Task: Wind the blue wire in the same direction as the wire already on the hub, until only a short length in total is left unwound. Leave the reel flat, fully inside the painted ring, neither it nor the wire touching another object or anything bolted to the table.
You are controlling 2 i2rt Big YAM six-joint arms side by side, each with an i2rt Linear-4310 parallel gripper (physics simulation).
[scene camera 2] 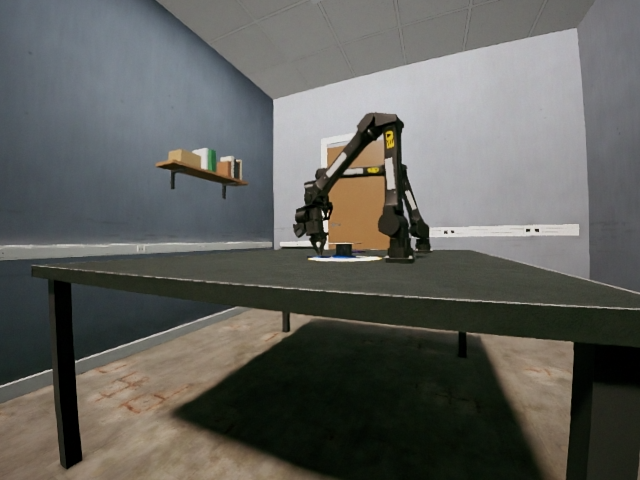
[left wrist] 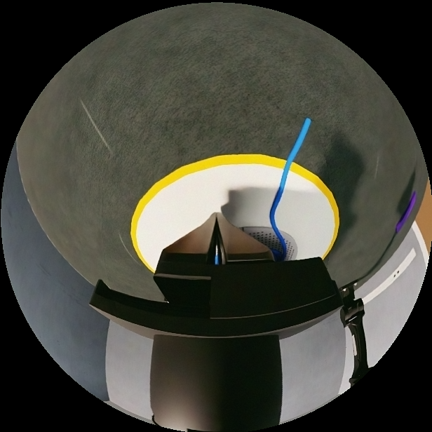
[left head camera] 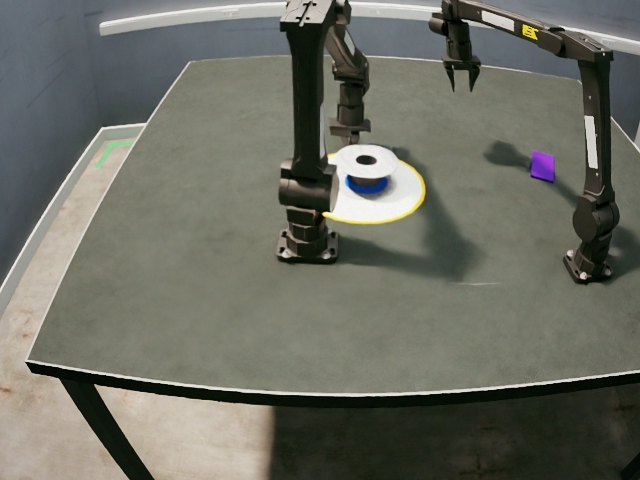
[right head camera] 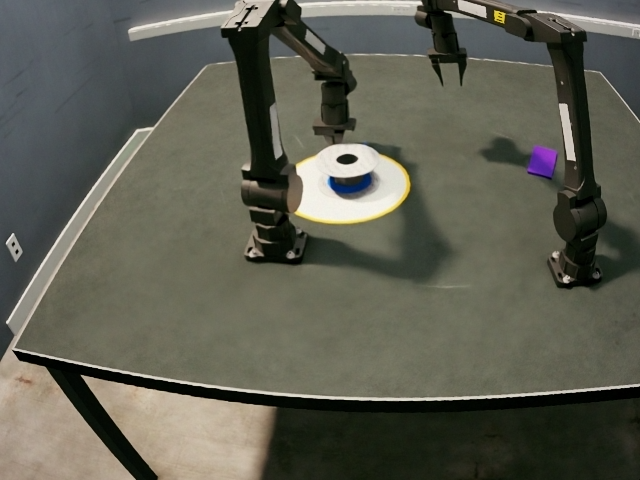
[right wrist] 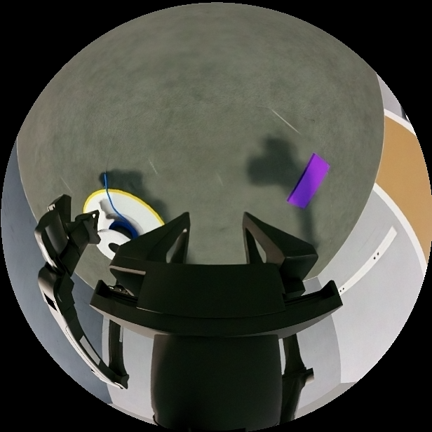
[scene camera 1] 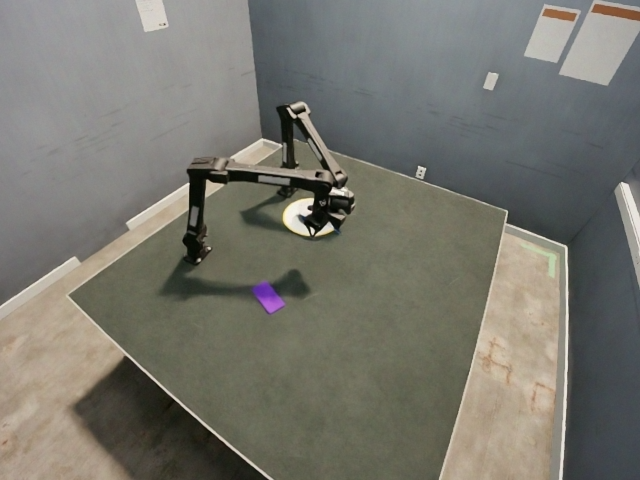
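Seen in the pictures: left gripper, fingertip midpoint: [scene camera 2: 319, 255]; right gripper, fingertip midpoint: [scene camera 2: 326, 220] [left head camera: 462, 91] [right head camera: 451, 85] [scene camera 1: 315, 234]; left arm's base, origin of the base link: [scene camera 2: 400, 261] [left head camera: 307, 248] [right head camera: 277, 248] [scene camera 1: 288, 190]; right arm's base, origin of the base link: [scene camera 2: 423, 252] [left head camera: 587, 268] [right head camera: 574, 271] [scene camera 1: 198, 254].
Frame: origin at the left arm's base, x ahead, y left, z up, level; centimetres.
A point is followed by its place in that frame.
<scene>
The reel [left head camera: 383, 164] @[x 22.9, y -16.1, z 6.5 cm] [right head camera: 367, 164] @[x 22.4, y -17.1, z 6.5 cm] [right wrist: 106, 241] lies flat inside the yellow painted ring [left head camera: 424, 191] @[x 21.9, y -26.3, z 0.0 cm] [right head camera: 409, 183] @[x 24.7, y -26.6, z 0.0 cm] [left wrist: 245, 159]. Blue wire [left head camera: 368, 190] @[x 20.5, y -12.7, z 0.6 cm] [right head camera: 349, 188] @[x 21.0, y -12.7, z 0.7 cm] is wound low around its dark hub. The loose blue wire [left wrist: 273, 212] [right wrist: 106, 185] runs from the reel across the ring's line, its end outside. My left gripper [left head camera: 352, 142] [right head camera: 337, 140] [scene camera 2: 320, 253] @[x 34.2, y -7.9, z 1.2 cm] [left wrist: 216, 218] is shut and empty, low behind the reel, beside the loose wire; whether it touches the reel is hidden. My right gripper [left head camera: 462, 90] @[x 43.8, y -38.5, z 18.7 cm] [right head camera: 451, 84] @[x 43.8, y -38.5, z 18.7 cm] [right wrist: 215, 217] is part open and empty, high above the table.
A purple block [left head camera: 542, 166] @[x 37.1, y -64.2, z 0.8 cm] [right head camera: 542, 162] @[x 37.0, y -64.3, z 0.8 cm] [scene camera 1: 268, 297] @[x 38.4, y -64.9, z 0.8 cm] [right wrist: 309, 181] lies on the table, well to the right of the ring in the head views. The left arm's bolted base [left head camera: 308, 250] @[x -4.1, y -0.5, z 3.0 cm] [right head camera: 275, 249] @[x -4.0, y -1.0, z 3.2 cm] stands just in front of the ring, at its left. The right arm's base [left head camera: 589, 266] @[x -8.7, y -62.5, z 3.8 cm] stands farther right.
</scene>
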